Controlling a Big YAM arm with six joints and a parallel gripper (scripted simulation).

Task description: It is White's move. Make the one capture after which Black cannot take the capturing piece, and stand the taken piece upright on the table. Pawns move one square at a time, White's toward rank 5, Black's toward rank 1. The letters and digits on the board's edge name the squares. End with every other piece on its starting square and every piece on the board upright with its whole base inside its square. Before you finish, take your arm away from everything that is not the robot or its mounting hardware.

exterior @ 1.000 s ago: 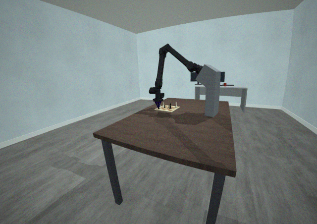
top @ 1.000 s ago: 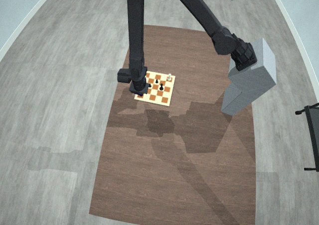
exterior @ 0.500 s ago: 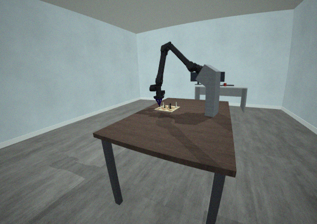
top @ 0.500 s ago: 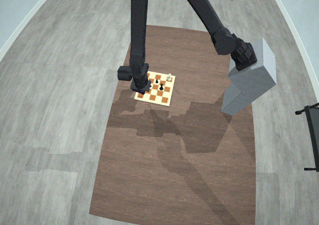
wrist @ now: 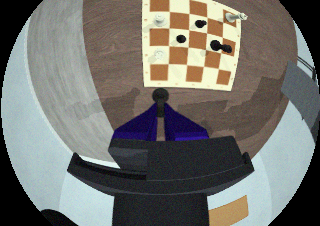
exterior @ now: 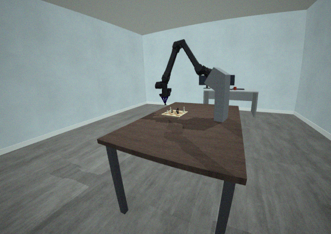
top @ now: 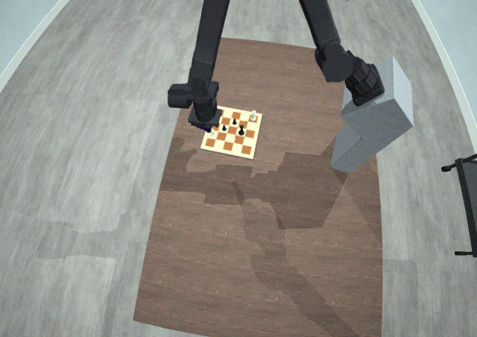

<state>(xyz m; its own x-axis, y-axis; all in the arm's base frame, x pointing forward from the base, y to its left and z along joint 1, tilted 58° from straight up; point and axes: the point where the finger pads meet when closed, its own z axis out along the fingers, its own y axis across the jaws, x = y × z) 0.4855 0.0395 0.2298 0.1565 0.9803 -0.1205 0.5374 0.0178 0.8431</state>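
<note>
Now: the chessboard 13 cm below my hand, 9 cm behind it and 6 cm to the right of it.
</note>
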